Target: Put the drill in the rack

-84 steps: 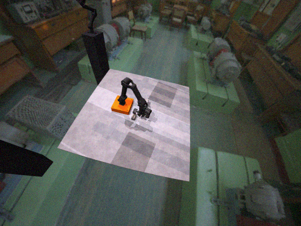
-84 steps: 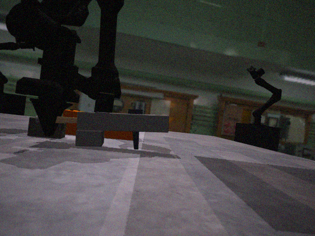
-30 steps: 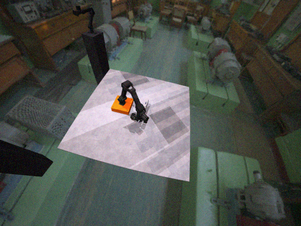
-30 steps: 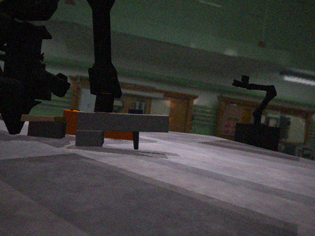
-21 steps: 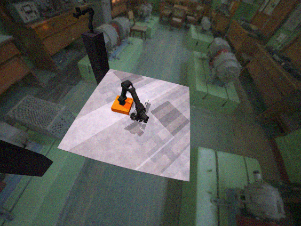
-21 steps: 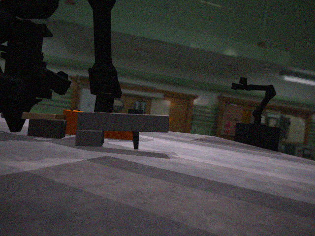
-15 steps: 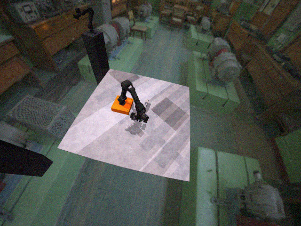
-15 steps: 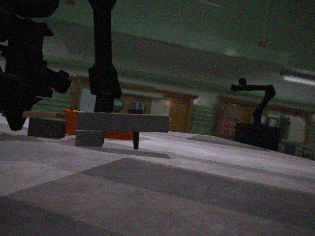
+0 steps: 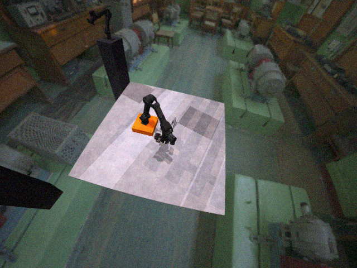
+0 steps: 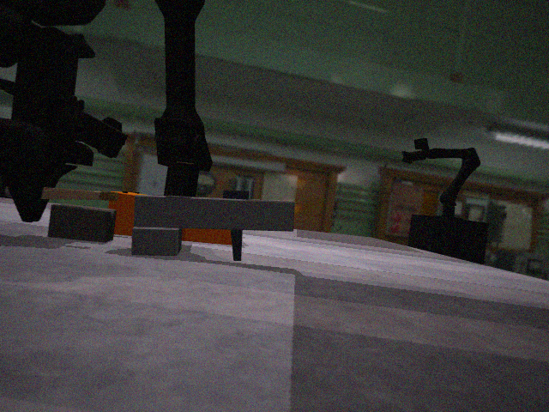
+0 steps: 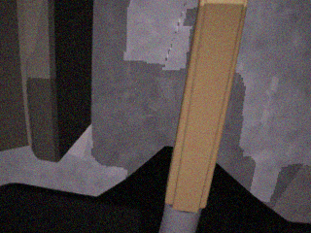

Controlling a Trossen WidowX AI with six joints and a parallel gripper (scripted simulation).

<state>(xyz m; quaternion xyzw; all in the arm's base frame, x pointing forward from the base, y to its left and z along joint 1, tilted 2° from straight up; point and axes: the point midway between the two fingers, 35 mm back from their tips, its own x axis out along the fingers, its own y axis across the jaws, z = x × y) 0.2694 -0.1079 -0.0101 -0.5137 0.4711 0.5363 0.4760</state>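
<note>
The tan drill is 4 cm to the left of my gripper tip and 4 cm above it. Round my gripper tip: grey rack: 8 cm behind, 3 cm to the left; dark key: 23 cm to the left, 3 cm above, 2 cm behind.
</note>
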